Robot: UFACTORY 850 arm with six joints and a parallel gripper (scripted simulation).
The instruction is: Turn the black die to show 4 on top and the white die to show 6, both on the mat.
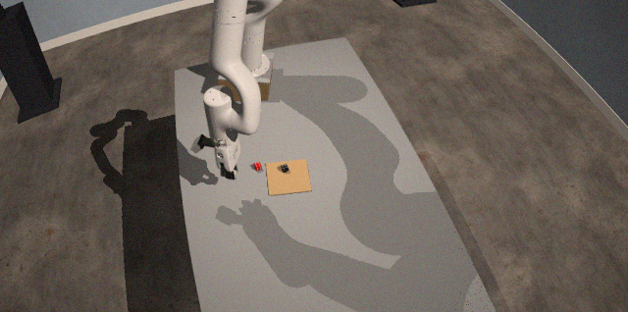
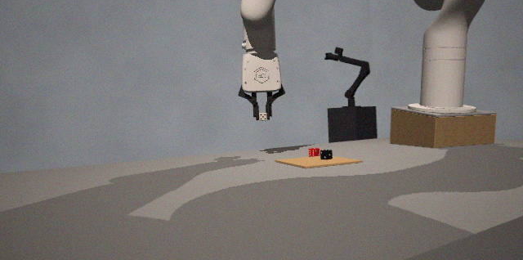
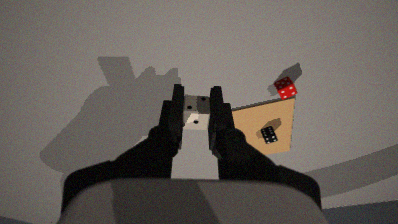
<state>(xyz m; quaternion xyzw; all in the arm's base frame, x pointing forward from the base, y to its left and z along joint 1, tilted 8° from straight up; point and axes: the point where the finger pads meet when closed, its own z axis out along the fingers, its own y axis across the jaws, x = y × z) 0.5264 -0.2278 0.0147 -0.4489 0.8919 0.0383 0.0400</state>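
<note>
Right now the white die is 1 cm below my hand. The rest, counted from my hand: tan mat (19 cm to the left, 12 cm below); red die (7 cm behind, 11 cm to the left, 11 cm below); black die (3 cm behind, 19 cm to the left, 10 cm below).
</note>
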